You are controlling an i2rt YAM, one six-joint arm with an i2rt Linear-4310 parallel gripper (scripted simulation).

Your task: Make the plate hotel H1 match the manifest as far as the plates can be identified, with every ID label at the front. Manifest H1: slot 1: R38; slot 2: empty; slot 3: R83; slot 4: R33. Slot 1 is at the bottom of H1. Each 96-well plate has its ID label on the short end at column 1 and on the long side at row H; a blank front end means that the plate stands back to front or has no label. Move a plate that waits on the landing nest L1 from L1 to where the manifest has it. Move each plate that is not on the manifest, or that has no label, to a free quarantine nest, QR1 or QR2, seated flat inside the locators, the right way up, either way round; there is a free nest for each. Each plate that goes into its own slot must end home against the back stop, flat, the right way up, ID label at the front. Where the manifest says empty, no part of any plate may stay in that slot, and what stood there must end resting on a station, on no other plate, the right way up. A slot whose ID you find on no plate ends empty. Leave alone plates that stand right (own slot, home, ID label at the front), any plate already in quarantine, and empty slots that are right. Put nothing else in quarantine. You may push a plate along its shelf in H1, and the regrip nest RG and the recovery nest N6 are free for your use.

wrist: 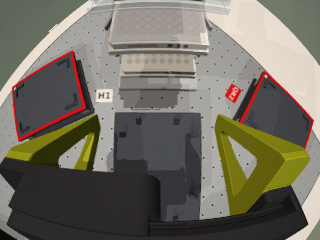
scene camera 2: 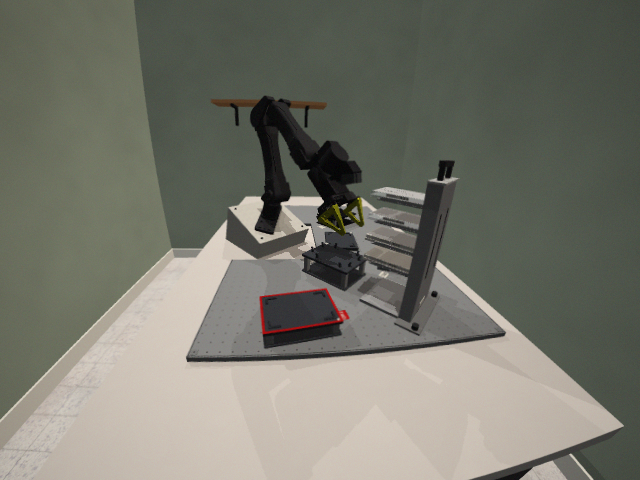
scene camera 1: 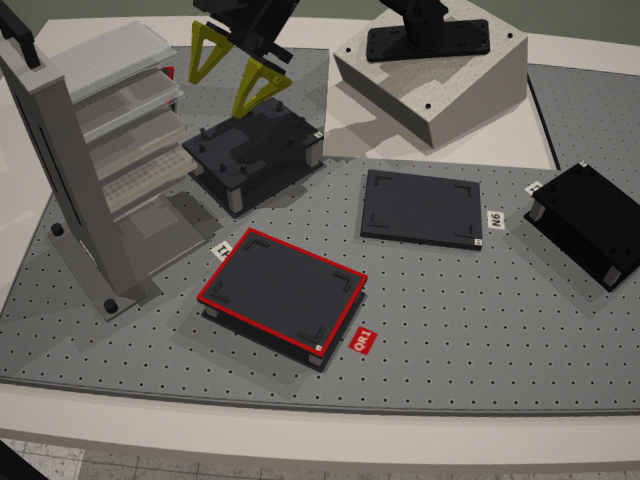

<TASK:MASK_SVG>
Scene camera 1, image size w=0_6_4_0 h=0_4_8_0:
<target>gripper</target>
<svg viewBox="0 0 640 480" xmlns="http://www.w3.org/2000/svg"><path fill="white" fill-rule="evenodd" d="M290 0L286 1L292 6L270 41L221 11L212 13L210 17L230 28L231 33L207 21L206 25L196 20L192 23L191 61L188 77L190 83L198 84L234 45L250 55L231 116L241 119L261 102L289 87L293 82L285 76L287 71L263 58L264 54L267 55L271 52L279 60L288 64L293 57L293 54L272 43L276 40L297 6ZM271 81L244 105L247 96L258 79L263 77ZM207 39L215 43L216 46L198 71L203 41Z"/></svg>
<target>translucent plate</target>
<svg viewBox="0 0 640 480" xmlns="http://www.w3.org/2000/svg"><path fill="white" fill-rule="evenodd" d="M178 52L173 49L171 43L139 19L135 19L48 58L65 75L64 80L73 103L138 71L154 66L159 67L179 58Z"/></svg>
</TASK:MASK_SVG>
